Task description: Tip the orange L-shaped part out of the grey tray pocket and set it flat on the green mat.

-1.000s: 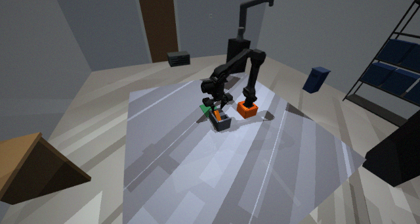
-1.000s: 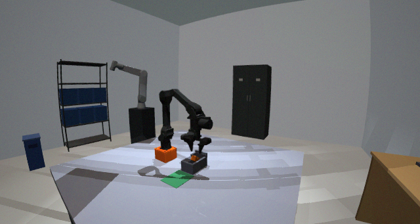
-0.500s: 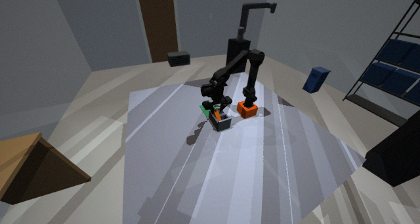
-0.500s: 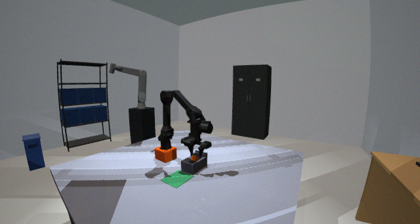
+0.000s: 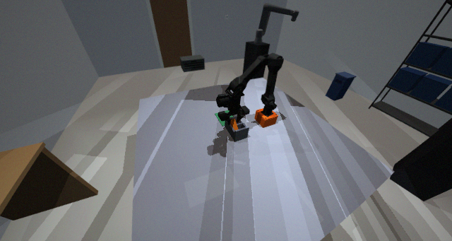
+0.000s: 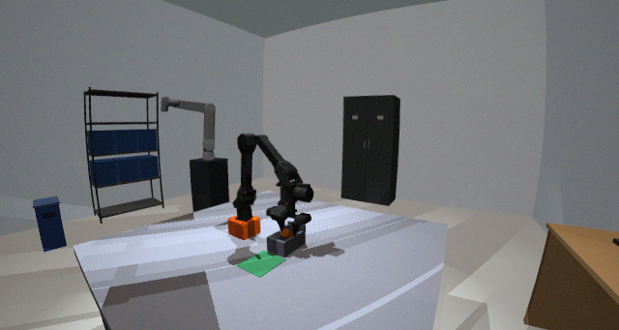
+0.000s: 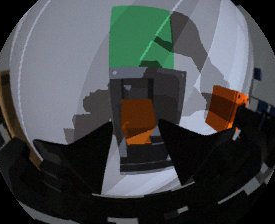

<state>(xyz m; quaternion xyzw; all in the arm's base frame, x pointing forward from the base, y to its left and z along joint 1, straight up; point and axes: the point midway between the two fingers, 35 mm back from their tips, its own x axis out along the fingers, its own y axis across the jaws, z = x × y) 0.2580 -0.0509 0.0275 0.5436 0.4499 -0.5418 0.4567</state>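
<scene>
The orange L-shaped part lies 4 cm to the left of my gripper tip, 3 cm below it and 1 cm behind it. From my gripper tip the other things lie so: green mat: 14 cm to the right, 8 cm below, 4 cm behind.
</scene>
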